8 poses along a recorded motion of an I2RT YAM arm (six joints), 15 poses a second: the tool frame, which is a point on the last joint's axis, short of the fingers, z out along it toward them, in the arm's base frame.
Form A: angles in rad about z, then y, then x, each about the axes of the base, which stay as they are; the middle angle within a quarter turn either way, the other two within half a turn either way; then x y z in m.
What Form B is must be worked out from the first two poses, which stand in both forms.
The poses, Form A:
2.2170 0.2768 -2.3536 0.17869 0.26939 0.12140
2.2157 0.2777 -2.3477 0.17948 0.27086 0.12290
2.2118 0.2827 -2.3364 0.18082 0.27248 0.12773
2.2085 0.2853 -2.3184 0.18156 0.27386 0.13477
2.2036 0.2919 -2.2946 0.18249 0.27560 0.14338
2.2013 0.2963 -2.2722 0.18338 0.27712 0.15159
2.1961 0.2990 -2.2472 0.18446 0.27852 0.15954
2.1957 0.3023 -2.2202 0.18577 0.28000 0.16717
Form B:
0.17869 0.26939 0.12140; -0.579 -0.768 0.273; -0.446 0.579 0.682; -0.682 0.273 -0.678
0.17948 0.27086 0.12290; -0.578 -0.769 0.274; -0.443 0.578 0.686; -0.685 0.275 -0.674
0.18082 0.27248 0.12773; -0.574 -0.770 0.279; -0.435 0.576 0.692; -0.693 0.276 -0.665
0.18156 0.27386 0.13477; -0.571 -0.771 0.281; -0.423 0.571 0.704; -0.703 0.283 -0.652
0.18249 0.27560 0.14338; -0.566 -0.772 0.288; -0.406 0.566 0.718; -0.717 0.289 -0.634
0.18338 0.27712 0.15159; -0.564 -0.773 0.292; -0.390 0.561 0.731; -0.728 0.298 -0.617
0.18446 0.27852 0.15954; -0.559 -0.775 0.295; -0.373 0.553 0.745; -0.740 0.307 -0.598
0.18577 0.28000 0.16717; -0.558 -0.774 0.298; -0.352 0.546 0.760; -0.751 0.320 -0.577

